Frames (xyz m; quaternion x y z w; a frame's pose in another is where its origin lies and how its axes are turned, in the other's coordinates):
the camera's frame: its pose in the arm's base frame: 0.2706 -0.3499 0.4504 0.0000 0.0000 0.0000 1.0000
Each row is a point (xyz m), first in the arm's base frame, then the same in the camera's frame.
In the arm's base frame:
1: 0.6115 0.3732 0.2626
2: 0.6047 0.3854 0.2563
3: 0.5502 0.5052 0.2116
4: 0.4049 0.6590 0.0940
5: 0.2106 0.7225 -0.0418
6: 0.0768 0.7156 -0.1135
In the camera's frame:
1: 0.3409 0.7231 -0.1878
2: 0.3341 0.7353 -0.1941
3: 0.2796 0.8551 -0.2388
4: 0.1343 1.0089 -0.3564
5: -0.0600 1.0724 -0.4922
6: -0.1938 1.0655 -0.5639

